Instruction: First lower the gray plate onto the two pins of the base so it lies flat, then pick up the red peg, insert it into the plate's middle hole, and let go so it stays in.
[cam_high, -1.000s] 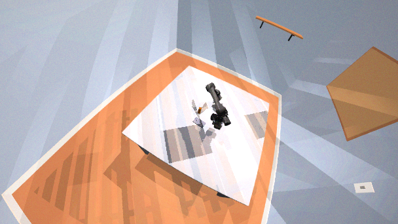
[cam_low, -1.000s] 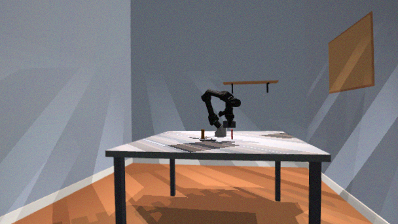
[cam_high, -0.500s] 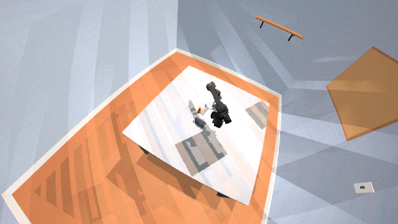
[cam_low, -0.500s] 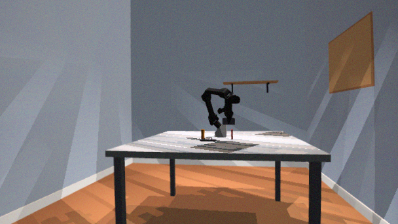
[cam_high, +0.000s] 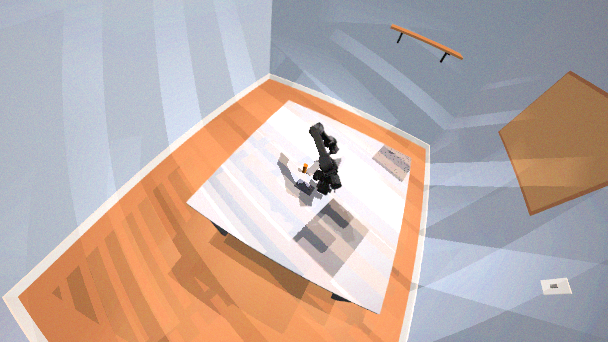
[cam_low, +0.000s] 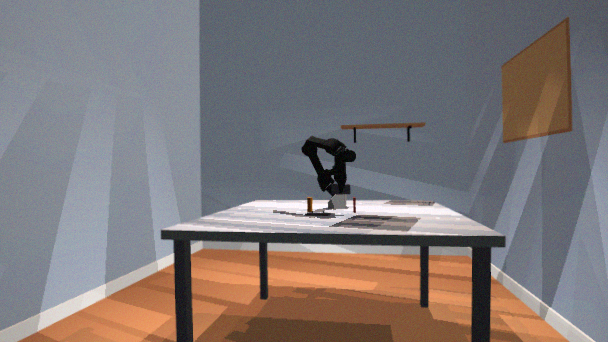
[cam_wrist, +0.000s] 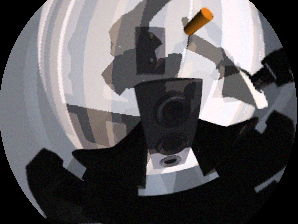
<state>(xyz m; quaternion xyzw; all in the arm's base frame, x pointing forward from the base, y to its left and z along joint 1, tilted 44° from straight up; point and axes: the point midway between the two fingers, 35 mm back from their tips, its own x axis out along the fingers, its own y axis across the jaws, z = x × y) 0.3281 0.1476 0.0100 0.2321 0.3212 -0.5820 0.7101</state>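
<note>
Right now the base is 120 mm to the right of my gripper tip, 110 mm below it and 10 mm ahead of it. From my gripper tip the other things lie so: red peg: 120 mm behind, 70 mm below, 50 mm to the left; gray plate: 30 mm above; orange peg: 190 mm to the right, 90 mm behind, 70 mm below.
</note>
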